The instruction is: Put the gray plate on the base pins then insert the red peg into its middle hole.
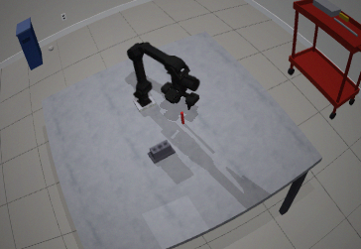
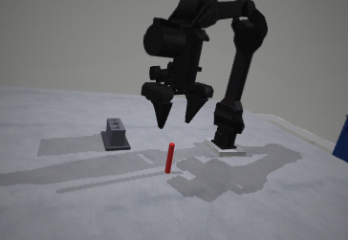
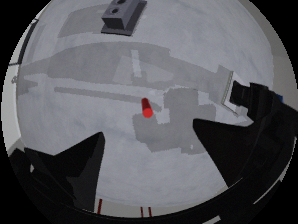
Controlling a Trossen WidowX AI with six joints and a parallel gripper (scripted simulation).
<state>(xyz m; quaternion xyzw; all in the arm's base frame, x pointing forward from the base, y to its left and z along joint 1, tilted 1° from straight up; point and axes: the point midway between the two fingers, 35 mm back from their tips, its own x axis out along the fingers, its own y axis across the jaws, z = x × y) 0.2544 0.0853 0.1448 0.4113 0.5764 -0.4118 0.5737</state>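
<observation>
Right now my gripper tip is 9 cm above the red peg. The rest, counted from my gripper tip: gray plate: 9 cm ahead, 19 cm to the right, 8 cm below.
</observation>
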